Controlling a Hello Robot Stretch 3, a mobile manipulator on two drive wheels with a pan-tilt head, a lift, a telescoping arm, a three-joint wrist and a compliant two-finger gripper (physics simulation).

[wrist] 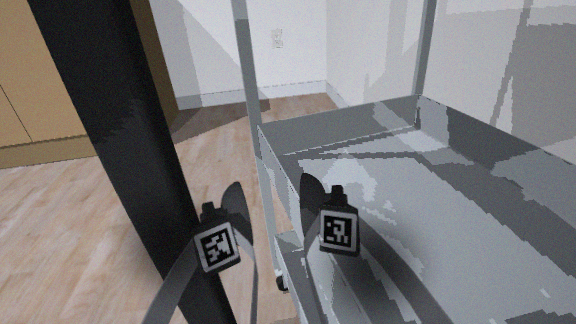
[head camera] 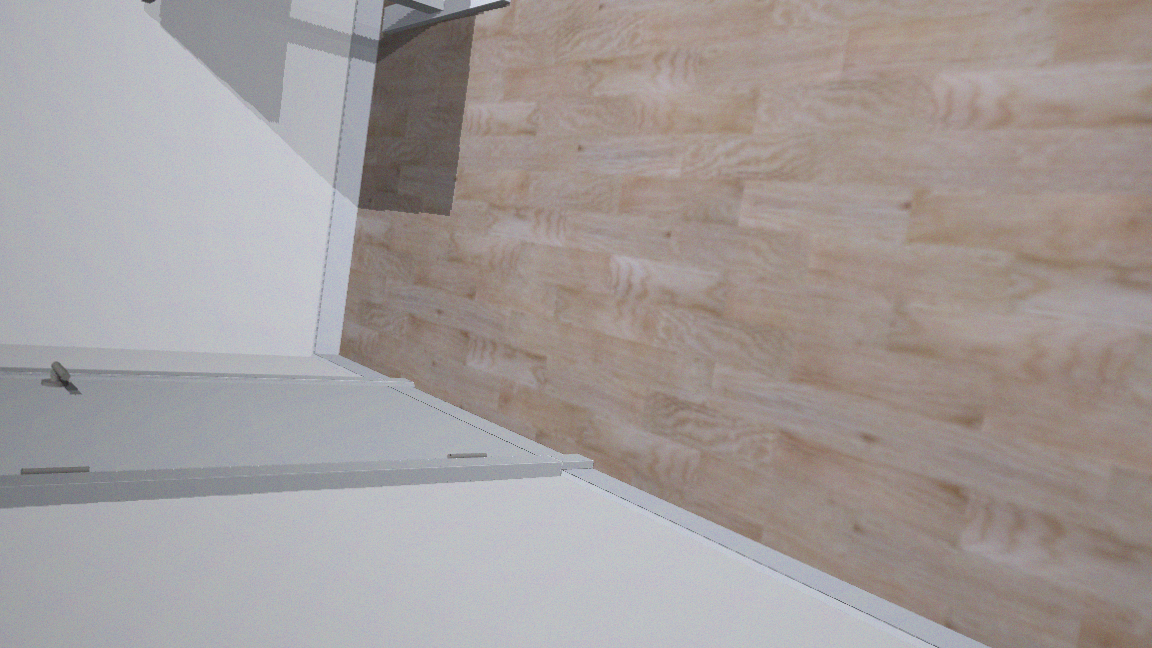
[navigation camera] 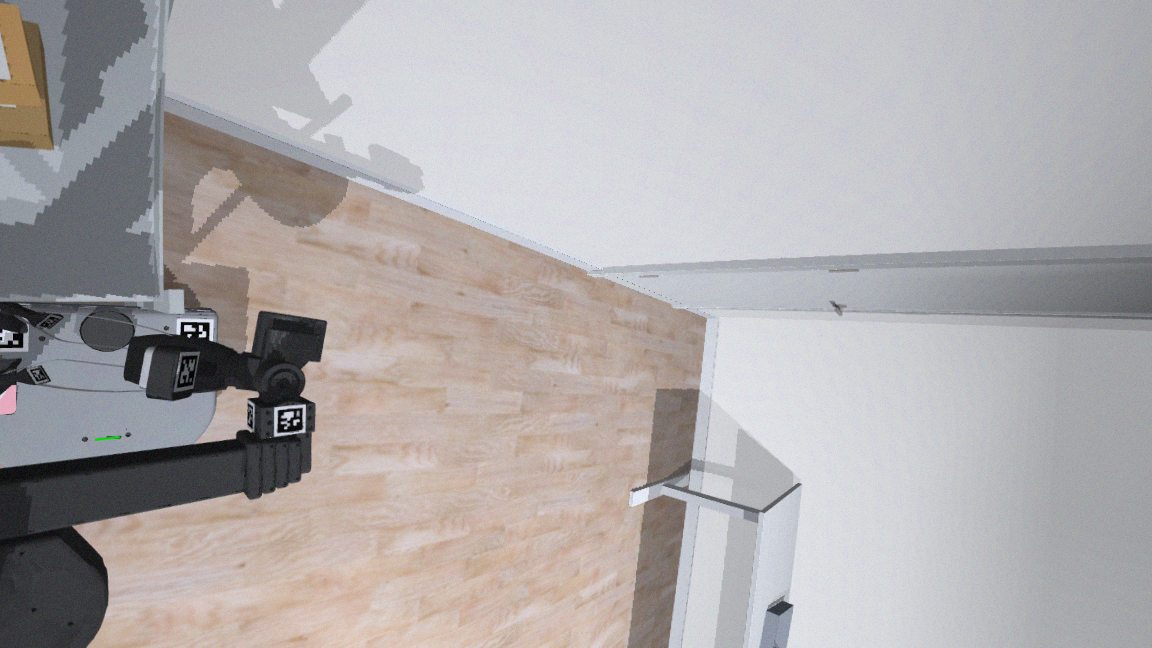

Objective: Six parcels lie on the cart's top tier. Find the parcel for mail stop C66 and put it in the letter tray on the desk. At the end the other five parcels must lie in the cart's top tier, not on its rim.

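Places are measured from the robot's base along level axes (x ahead, y left, z up), in centimetres.
Pixels of known places: gripper, fingertip midpoint: [wrist: 273,199]; robot's base at its link origin: [navigation camera: 108,328].
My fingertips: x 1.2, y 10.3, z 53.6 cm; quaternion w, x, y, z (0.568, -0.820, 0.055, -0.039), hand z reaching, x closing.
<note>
Ahead of a thing's pixels: the offset from my fingertips to its top centre. "spot": to the spot under its first point. Level surfaces: height alone.
Part of the cart's top tier {dz +12.7 cm} [navigation camera: 104,241] shows at the upper left of the navigation view. A brown cardboard parcel {spot: dx +18.7, dy -4.8, dz +17.7 cm} [navigation camera: 25,120] with a white label lies in it, cut off by the view's edge; the label is not readable. My gripper [navigation camera: 36,347] [wrist: 273,199] is open and empty, beside the cart. In the wrist view a lower cart tier {spot: dx +15.9, dy +29.0, dz -9.4 cm} [wrist: 330,122] with a raised wall lies ahead and to the right; the right finger overlaps its near edge in the picture. The other parcels, the desk and the letter tray do not show.
My dark mast [wrist: 110,100] crosses the left of the wrist view, with a wooden cabinet [wrist: 40,65] behind it. A grey door [head camera: 241,419] [navigation camera: 966,290] is set in the white wall. A pale framed piece of furniture [navigation camera: 777,556] stands at the lower right.
</note>
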